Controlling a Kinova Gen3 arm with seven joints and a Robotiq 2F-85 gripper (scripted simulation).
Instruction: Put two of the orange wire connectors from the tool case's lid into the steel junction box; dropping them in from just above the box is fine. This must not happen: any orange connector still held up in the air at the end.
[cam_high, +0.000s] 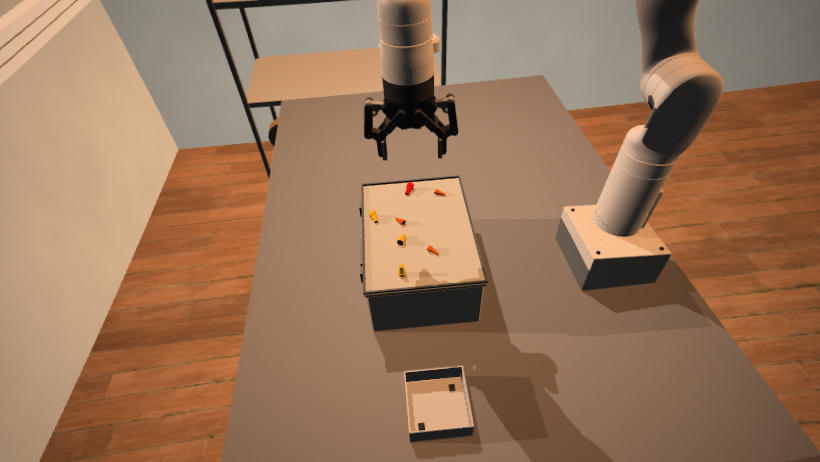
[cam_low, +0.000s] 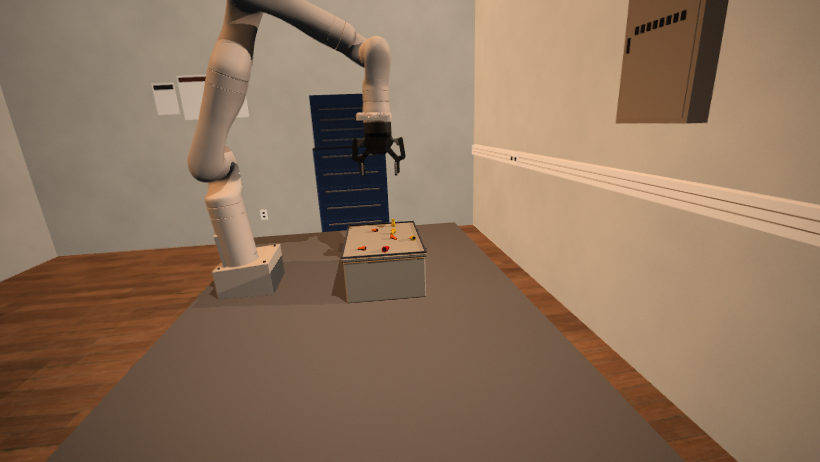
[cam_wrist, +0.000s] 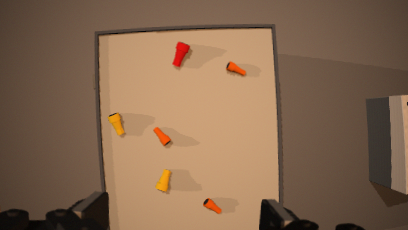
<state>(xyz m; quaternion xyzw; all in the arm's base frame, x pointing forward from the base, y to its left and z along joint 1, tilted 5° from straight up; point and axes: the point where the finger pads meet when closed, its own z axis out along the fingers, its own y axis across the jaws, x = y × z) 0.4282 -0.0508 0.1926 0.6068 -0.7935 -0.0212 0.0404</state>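
The red connector is 2 cm behind my hand, 12 cm to the right of it and 18 cm below it. From my hand the other things lie so: tool case: 1 cm to the right, 22 cm below.
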